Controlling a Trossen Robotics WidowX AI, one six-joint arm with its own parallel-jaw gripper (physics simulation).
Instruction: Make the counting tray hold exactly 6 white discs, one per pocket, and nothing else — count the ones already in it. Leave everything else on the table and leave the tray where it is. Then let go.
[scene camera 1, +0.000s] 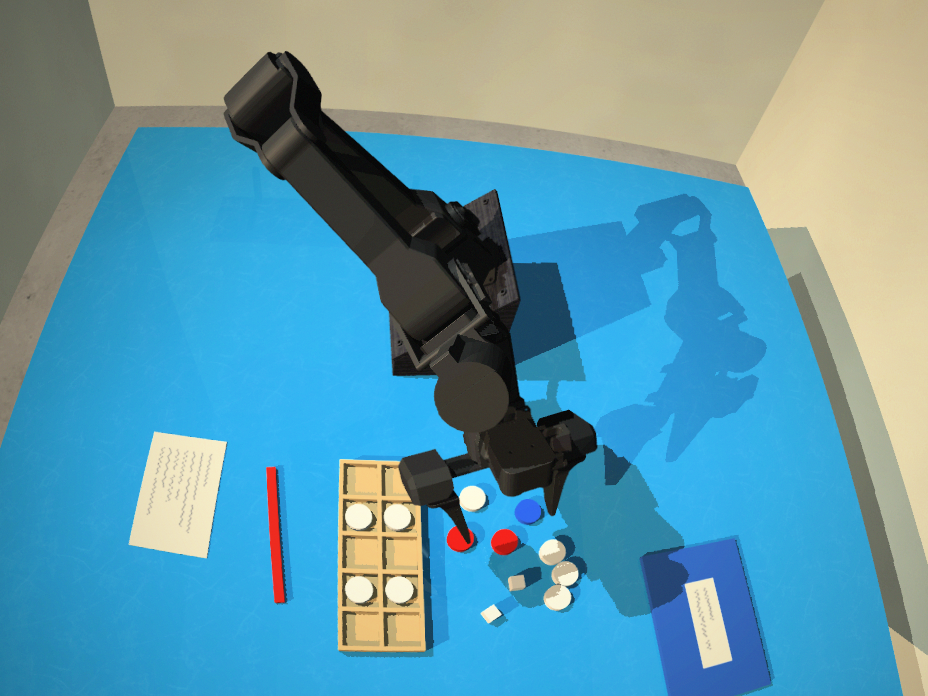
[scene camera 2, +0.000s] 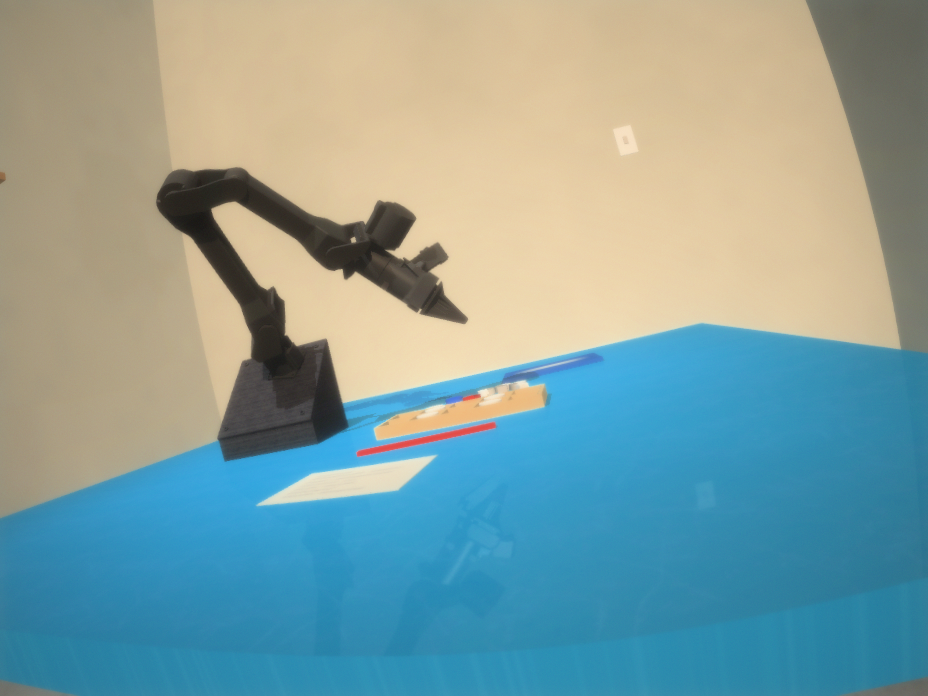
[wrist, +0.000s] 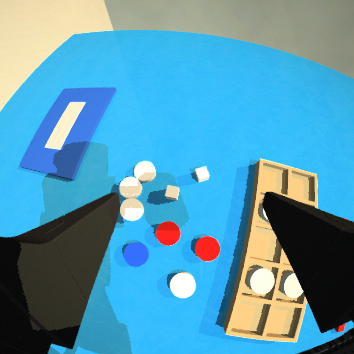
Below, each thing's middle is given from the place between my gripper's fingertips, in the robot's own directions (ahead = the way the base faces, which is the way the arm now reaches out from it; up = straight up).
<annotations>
The wooden counting tray (scene camera 1: 378, 553) is 10 mm ahead of my hand, 130 mm to the right of it and 130 mm below it. The rest, counted from my hand: red stick (scene camera 1: 276, 561) 260 mm to the right, 140 mm below.
</annotations>
